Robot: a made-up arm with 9 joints. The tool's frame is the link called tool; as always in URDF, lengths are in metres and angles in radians. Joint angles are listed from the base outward.
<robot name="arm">
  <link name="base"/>
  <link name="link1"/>
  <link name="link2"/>
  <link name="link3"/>
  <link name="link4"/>
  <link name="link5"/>
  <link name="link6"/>
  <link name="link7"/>
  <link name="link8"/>
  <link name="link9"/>
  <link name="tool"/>
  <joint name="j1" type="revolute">
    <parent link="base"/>
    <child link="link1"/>
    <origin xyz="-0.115 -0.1 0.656"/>
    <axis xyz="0 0 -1"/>
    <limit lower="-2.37" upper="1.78"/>
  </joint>
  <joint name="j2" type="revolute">
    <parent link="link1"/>
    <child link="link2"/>
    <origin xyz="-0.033 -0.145 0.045"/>
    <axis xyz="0 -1 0"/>
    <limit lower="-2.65" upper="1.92"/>
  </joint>
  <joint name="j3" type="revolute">
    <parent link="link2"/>
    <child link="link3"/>
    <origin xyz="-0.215 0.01 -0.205"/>
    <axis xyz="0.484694 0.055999 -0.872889"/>
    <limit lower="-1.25" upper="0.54"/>
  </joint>
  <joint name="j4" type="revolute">
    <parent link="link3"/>
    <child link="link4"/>
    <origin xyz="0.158 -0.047 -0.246"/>
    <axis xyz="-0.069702 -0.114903 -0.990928"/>
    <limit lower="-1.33" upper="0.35"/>
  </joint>
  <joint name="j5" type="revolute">
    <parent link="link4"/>
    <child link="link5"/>
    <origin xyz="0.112 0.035 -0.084"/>
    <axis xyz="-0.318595 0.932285 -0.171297"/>
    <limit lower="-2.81" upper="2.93"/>
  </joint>
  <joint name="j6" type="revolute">
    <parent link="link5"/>
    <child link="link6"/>
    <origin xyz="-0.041 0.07 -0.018"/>
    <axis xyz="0 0 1"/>
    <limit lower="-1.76" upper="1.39"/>
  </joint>
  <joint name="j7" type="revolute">
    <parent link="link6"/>
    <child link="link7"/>
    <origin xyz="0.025 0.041 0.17"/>
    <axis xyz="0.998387 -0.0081 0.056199"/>
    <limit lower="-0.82" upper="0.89"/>
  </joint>
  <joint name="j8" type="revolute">
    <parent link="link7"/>
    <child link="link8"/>
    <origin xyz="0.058 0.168 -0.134"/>
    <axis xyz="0 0 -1"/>
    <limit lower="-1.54" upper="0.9"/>
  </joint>
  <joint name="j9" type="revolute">
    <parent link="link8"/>
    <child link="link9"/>
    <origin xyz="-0.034 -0.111 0"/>
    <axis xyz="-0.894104 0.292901 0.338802"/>
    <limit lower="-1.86" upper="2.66"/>
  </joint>
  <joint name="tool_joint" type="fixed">
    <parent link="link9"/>
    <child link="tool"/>
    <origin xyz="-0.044 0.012 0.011" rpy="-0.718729 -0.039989 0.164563"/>
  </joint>
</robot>
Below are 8 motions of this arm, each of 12 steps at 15 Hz.
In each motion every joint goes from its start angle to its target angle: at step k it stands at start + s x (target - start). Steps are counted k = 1, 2, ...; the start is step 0. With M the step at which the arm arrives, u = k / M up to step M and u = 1 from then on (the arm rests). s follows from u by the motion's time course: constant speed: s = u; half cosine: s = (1 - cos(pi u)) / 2; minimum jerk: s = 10 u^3 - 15 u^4 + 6 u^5.
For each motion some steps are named. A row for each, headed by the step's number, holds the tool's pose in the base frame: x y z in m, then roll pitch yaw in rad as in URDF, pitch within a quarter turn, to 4 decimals.
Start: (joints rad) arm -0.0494 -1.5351 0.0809 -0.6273 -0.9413 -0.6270 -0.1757 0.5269 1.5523
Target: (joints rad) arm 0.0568 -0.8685 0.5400 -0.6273 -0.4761 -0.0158 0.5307 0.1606 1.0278
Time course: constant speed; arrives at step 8
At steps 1, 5, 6, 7, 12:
1: -0.6131 -0.0800 0.7792 1.0137 1.3485 2.2894
5: -0.5796 -0.0410 0.6371 -0.3402 0.9103 0.7165
6: -0.5626 -0.0335 0.6047 -0.3420 0.7522 0.6547
7: -0.5424 -0.0273 0.5743 -0.3189 0.5953 0.6133
12: -0.5192 -0.0227 0.5462 -0.2793 0.4403 0.5823

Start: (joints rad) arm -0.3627 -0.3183 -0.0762 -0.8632 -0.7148 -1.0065 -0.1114 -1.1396 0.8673
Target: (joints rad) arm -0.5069 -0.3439 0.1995 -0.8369 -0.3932 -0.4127 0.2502 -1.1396 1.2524
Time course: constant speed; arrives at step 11
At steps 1, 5, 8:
1: -0.2445 -0.1671 0.2583 -1.1747 -0.0889 1.8335
5: -0.2590 -0.1450 0.2856 -1.3482 -0.0904 1.9815
8: -0.2736 -0.1311 0.3033 -1.4586 -0.0919 2.0932

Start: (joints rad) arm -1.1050 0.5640 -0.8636 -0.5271 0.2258 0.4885 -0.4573 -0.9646 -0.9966
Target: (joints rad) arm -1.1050 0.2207 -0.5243 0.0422 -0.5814 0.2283 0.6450 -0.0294 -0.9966
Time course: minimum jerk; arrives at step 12
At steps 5, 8, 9, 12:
5: -0.0919 -0.0036 0.1397 -0.4045 0.1077 2.7706
8: -0.1524 -0.1037 0.1612 0.1432 -0.6439 2.1212
9: -0.1684 -0.1285 0.1679 0.3894 -0.7239 1.8791
12: -0.1839 -0.1530 0.1753 0.6501 -0.7484 1.6322

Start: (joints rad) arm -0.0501 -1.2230 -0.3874 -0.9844 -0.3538 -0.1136 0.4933 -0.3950 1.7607
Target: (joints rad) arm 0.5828 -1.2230 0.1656 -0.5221 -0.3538 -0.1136 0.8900 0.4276 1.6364
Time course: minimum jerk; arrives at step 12
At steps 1, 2, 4, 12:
1: -0.6449 -0.1419 0.7633 -0.7498 -0.2990 2.1864
2: -0.6438 -0.1295 0.7628 -0.7093 -0.2714 2.1399
4: -0.6307 -0.0595 0.7607 -0.4905 -0.1063 1.8913
12: -0.4290 0.1810 0.7459 0.3948 0.6558 1.0265

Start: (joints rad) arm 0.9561 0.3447 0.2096 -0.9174 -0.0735 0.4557 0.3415 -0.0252 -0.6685
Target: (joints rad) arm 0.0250 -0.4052 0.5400 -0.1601 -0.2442 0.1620 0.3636 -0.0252 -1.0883
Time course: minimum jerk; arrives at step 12
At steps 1, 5, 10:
1: -0.1725 -0.0224 0.2095 0.0990 -0.4927 0.1259
5: -0.2053 0.0247 0.2542 0.5877 -0.4002 -0.2213
10: -0.2934 -0.0450 0.3042 0.7933 0.1290 -0.6216

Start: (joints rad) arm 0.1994 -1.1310 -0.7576 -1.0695 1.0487 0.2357 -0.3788 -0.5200 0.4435
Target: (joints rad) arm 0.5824 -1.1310 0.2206 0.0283 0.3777 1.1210 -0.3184 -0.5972 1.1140
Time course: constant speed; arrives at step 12
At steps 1, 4, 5, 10, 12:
1: -0.7613 -0.0154 0.6018 -0.1859 -0.1003 -2.9867
4: -0.6934 0.1002 0.5645 -0.1736 -0.2641 2.8311
5: -0.6645 0.1267 0.5481 -0.1761 -0.2827 2.6685
10: -0.5329 0.1649 0.4612 -0.2968 -0.1257 1.9366
12: -0.5053 0.1503 0.4340 -0.3934 0.0270 1.7115

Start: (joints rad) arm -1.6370 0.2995 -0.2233 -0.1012 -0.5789 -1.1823 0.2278 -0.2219 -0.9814
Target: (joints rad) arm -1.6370 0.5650 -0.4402 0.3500 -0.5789 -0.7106 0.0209 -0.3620 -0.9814
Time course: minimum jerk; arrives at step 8
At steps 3, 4, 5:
3: -0.1106 0.0977 0.3038 1.2769 -0.5877 0.4744
4: -0.1116 0.1284 0.3153 1.3133 -0.7434 0.4440
5: -0.1115 0.1587 0.3300 1.3613 -0.8967 0.3883

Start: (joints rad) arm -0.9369 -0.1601 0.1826 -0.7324 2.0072 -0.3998 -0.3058 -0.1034 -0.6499
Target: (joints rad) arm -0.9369 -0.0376 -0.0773 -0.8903 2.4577 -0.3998 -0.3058 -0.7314 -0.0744
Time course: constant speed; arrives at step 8
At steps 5, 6, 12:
5: -0.1615 -0.2696 0.1008 2.7436 0.7423 -0.8235
6: -0.1447 -0.2703 0.0961 2.6111 0.6590 -0.9141
12: -0.1092 -0.2716 0.0899 2.4158 0.4699 -1.0512

